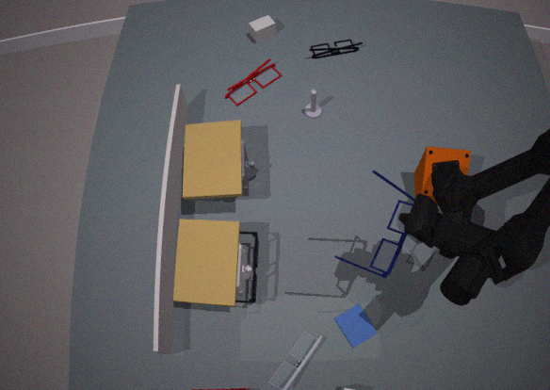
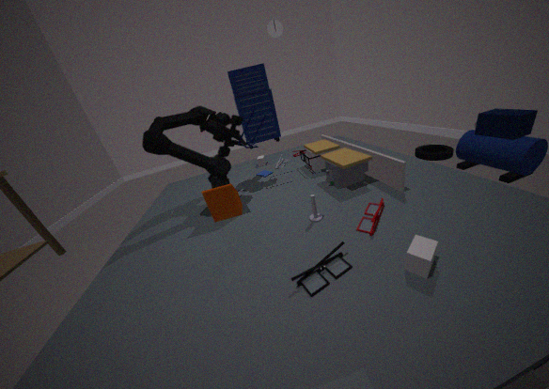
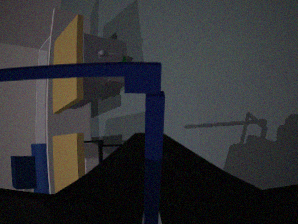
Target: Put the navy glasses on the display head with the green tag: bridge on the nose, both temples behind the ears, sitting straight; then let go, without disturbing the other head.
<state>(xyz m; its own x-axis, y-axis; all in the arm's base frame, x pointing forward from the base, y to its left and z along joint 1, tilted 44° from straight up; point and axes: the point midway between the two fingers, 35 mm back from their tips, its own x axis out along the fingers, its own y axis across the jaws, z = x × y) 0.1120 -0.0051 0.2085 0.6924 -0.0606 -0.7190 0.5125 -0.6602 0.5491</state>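
Right now my gripper tip is 12 cm short of the white peg, 35 cm to the left of it and 19 cm above it. Round my gripper tip: blue pad: 7 cm ahead, 16 cm to the left, 21 cm below; white wall: 44 cm ahead, 9 cm to the right, 16 cm below.
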